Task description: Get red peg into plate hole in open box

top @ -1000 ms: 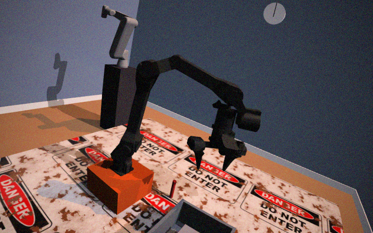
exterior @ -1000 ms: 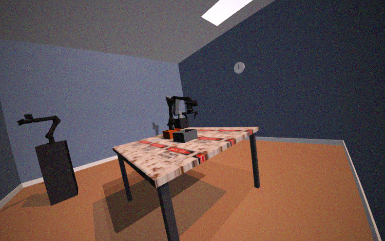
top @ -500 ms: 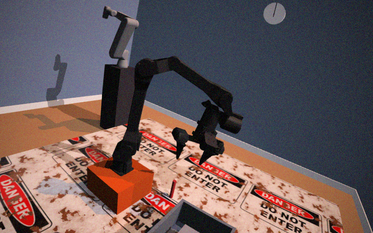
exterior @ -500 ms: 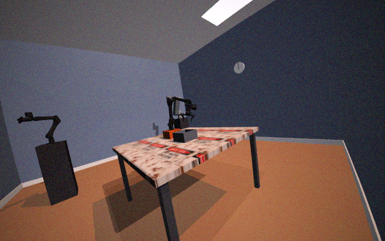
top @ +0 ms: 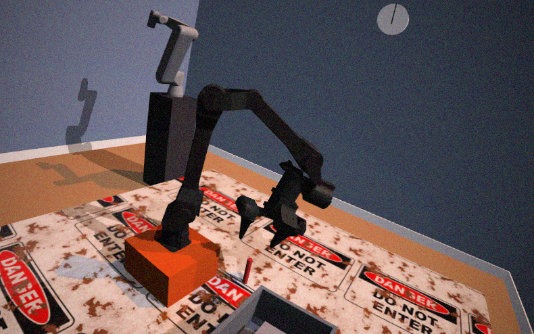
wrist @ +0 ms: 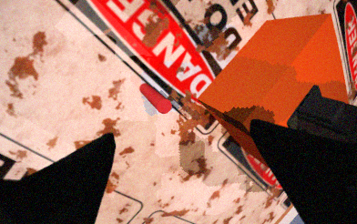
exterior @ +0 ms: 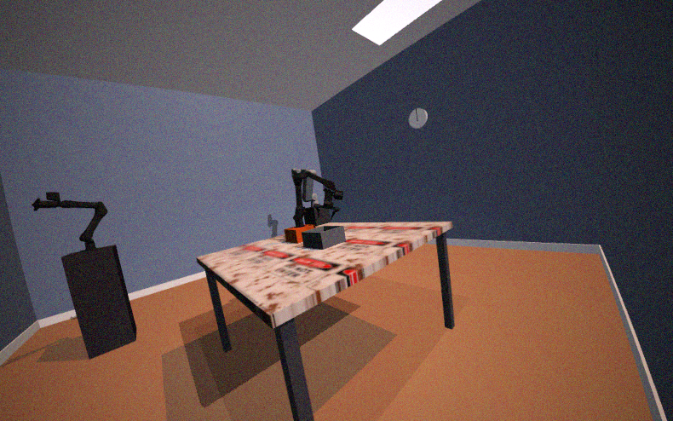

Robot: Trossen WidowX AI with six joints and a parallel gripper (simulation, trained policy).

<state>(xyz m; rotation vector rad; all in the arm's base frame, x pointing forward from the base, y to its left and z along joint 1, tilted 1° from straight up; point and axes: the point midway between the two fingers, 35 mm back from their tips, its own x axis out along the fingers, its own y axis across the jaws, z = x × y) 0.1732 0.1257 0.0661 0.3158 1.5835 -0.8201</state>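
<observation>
Right now my gripper tip is 90 mm above the red peg. From my gripper tip the other things lie so: grey box 170 mm ahead, 170 mm to the right, 110 mm below.
</observation>
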